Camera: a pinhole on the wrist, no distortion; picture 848 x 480 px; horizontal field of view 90.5 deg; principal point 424.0 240.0 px. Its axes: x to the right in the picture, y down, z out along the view. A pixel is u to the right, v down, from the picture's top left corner.
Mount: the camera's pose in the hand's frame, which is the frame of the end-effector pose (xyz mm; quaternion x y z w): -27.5 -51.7 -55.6 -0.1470 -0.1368 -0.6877 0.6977
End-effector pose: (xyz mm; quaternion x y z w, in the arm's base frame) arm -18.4 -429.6 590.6 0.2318 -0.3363 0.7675 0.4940
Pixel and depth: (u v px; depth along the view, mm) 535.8 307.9 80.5
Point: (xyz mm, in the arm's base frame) 23.8 -446.1 610.6
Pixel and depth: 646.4 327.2 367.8
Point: 45.1 -638.0 892.1
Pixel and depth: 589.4 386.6 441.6
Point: -29.9 -648.4 970.7
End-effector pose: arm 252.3 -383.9 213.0 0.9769 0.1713 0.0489 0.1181
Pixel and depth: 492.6 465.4 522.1
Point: 582.5 -462.5 -191.6
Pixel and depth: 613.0 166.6 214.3
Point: 201.5 -391.9 21.6
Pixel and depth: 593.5 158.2 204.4
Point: 199.9 -397.9 37.7
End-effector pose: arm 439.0 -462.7 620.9 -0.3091 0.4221 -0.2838 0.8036
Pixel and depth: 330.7 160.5 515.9
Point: 750.9 -113.8 663.6
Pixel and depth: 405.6 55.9 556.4
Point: 732.1 -35.6 820.6
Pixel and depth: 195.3 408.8 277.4
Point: 636.3 -359.9 495.6
